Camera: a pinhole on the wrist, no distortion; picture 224 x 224 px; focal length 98.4 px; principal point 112.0 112.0 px. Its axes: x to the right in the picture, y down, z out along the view. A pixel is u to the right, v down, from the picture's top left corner.
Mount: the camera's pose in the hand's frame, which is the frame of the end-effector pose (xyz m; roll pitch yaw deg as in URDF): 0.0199 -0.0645 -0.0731 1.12 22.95 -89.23
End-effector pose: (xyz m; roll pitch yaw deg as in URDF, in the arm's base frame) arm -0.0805 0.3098 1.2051 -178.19 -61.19 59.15
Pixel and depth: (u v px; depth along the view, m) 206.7 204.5 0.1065
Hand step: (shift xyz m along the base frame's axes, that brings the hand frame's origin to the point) -0.1503 0.1371 0.1143
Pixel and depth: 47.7 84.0 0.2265
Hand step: 0.0540 0.1352 -0.1357
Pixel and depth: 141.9 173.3 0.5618
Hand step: -0.1308 0.6599 0.1406
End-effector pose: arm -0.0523 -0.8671 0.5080 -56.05 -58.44 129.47
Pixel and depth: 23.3 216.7 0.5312
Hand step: -0.5490 -0.2845 0.5912
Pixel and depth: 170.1 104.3 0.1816
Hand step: 0.1871 -0.0894 0.1206
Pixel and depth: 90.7 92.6 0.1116
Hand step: 0.0639 -0.0526 0.0452
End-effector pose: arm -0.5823 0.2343 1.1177 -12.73 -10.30 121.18
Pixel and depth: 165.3 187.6 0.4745
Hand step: 0.1934 0.4776 0.4323
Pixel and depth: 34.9 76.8 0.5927
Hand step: -0.0705 -0.4064 0.5584
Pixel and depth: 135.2 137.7 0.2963
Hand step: 0.1437 0.1482 0.2365
